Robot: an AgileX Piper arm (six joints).
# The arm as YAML. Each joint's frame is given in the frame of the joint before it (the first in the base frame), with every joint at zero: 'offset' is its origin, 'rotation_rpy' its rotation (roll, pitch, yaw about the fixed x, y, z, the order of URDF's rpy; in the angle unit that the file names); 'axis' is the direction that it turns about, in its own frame. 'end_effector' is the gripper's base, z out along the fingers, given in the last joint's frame.
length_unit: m
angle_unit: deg
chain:
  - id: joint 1
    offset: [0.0, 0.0, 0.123]
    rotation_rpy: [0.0, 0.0, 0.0]
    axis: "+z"
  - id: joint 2
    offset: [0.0, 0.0, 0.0]
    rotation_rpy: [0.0, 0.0, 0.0]
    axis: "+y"
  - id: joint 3
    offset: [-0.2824, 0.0, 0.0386]
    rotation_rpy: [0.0, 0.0, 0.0]
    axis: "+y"
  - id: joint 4
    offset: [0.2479, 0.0, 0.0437]
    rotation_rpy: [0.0, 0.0, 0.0]
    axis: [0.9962, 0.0, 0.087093]
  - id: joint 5
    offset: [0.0, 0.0, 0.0]
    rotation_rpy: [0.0, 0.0, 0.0]
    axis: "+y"
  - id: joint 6
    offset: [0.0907, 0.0, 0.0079]
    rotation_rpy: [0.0, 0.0, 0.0]
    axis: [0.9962, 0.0, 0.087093]
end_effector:
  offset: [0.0, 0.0, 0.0]
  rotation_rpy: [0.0, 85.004, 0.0]
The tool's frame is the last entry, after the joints.
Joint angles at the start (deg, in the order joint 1, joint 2, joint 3, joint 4, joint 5, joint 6):
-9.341, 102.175, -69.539, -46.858, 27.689, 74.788
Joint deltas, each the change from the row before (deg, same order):
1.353, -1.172, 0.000, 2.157, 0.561, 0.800
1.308, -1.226, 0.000, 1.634, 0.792, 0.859
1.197, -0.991, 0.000, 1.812, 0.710, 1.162
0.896, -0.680, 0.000, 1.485, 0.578, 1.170
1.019, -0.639, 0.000, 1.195, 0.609, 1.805
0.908, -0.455, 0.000, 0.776, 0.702, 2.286
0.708, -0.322, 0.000, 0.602, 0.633, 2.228
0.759, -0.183, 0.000, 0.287, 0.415, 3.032
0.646, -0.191, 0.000, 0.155, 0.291, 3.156
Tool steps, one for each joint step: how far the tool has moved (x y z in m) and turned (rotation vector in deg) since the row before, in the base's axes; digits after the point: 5 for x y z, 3 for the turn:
-0.00121, 0.00997, 0.00657, 2.065, -1.376, -0.541
-0.00194, 0.00918, 0.00695, 1.645, -1.160, -0.495
-0.00183, 0.00854, 0.00526, 2.086, -1.074, -0.802
-0.00148, 0.00641, 0.00339, 1.889, -0.790, -0.867
-0.00140, 0.00698, 0.00320, 2.033, -0.895, -1.075
-0.00126, 0.00587, 0.00211, 1.953, -0.744, -1.407
-0.00109, 0.00449, 0.00137, 1.781, -0.610, -1.460
-0.00047, 0.00475, 0.00076, 2.031, -0.889, -1.746
-0.00044, 0.00402, 0.00095, 2.014, -1.015, -1.833

